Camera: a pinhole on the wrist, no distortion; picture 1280 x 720 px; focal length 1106.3 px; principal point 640.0 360.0 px. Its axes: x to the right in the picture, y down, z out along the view. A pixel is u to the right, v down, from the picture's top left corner.
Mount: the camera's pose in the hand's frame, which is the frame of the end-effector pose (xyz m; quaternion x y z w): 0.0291 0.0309 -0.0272 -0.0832 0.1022 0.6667 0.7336
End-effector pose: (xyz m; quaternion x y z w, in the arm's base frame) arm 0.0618 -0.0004 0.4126 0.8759 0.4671 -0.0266 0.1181
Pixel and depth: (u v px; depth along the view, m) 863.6 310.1 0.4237
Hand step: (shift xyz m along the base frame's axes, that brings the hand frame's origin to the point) 0.2456 -0.1428 -0.3198
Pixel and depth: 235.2 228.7 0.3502
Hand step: 0.0579 -0.0176 -0.3461
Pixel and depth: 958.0 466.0 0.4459
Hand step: 0.2578 -0.2197 -0.3122
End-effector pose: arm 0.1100 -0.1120 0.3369 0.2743 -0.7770 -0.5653 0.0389
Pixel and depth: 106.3 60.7 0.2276
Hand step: -0.1489 0.1422 -0.1208
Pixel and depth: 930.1 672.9 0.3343
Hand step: -0.1448 0.2999 0.1025
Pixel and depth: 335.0 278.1 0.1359
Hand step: -0.0879 0.0842 -0.0248
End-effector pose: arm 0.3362 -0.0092 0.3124 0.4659 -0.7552 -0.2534 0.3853
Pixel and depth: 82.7 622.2 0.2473
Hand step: -0.1822 0.0251 -0.1656
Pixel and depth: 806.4 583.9 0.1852
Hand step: -0.1744 0.0498 -0.0017
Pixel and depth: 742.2 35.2 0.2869
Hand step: -0.2939 -0.0545 -0.0044
